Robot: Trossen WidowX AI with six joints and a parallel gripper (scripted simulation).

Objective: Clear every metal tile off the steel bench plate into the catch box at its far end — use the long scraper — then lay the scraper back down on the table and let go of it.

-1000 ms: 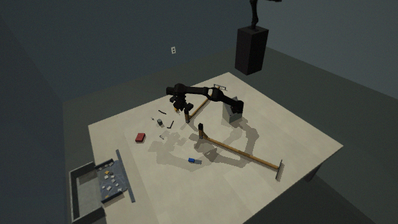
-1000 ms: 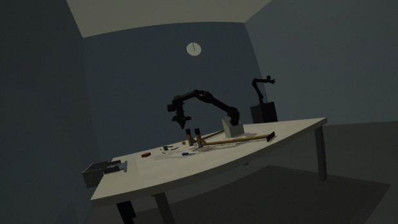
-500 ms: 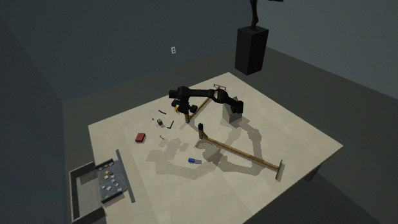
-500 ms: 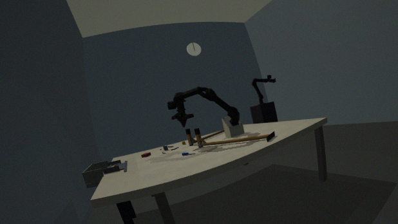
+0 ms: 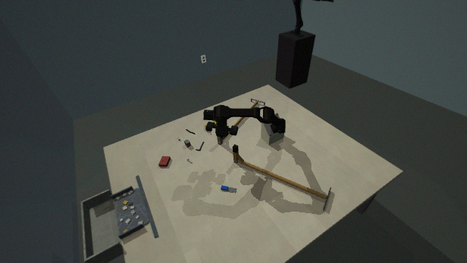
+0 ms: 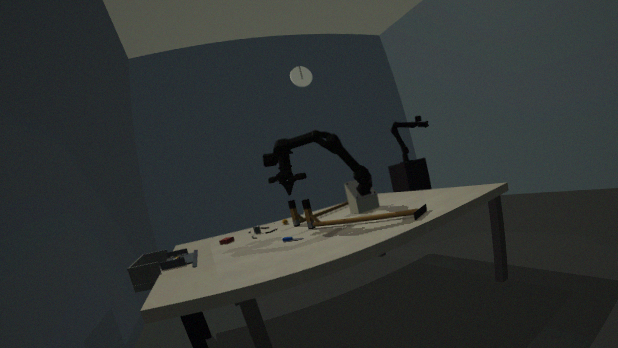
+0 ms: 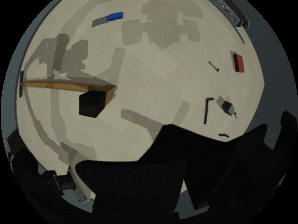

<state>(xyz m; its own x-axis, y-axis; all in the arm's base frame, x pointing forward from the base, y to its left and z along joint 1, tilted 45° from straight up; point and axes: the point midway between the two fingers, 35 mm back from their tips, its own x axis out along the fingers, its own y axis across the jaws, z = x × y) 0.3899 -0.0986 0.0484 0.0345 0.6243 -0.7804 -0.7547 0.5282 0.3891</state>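
Right now my gripper tip is 19 cm past the long scraper, 32 cm to the right of it and 12 cm above it. Also, from my gripper tip: black hex key: 11 cm ahead, 17 cm to the right, 18 cm below; then grey piece: 17 cm ahead, 25 cm to the right, 16 cm below; then blue piece: 10 cm ahead, 24 cm to the left, 18 cm below.
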